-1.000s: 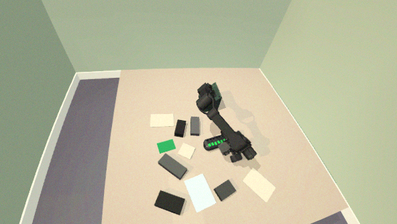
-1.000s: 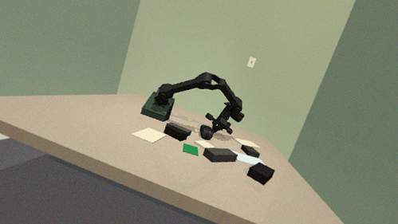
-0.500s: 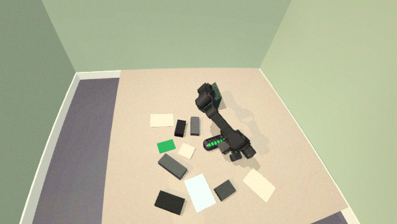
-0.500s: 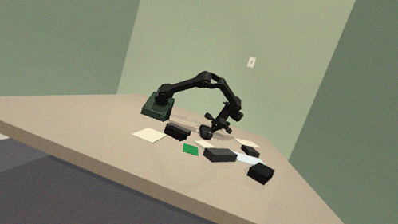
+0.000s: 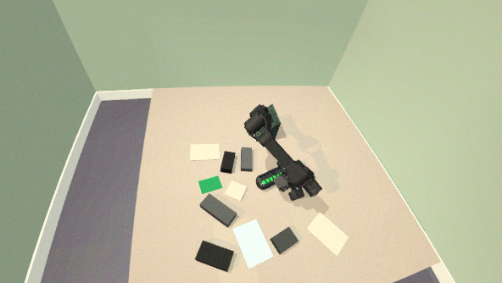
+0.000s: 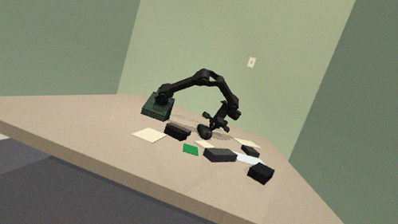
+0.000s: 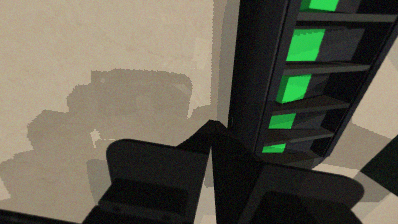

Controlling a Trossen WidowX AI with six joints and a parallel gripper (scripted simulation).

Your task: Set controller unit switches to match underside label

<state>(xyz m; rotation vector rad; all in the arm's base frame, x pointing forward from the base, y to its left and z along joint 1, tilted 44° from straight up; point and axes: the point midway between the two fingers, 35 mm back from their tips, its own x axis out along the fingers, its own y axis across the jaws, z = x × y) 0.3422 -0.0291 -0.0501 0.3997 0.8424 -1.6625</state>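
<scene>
My gripper tip is now 15 cm to the left of the grey module and 15 cm past it. Round my gripper tip: cream tile (23 cm to the right, 1 cm ahead); then cream card (26 cm ahead, 13 cm to the left, 1 cm below); then black block (25 cm to the right, 14 cm behind, 1 cm above).
</scene>
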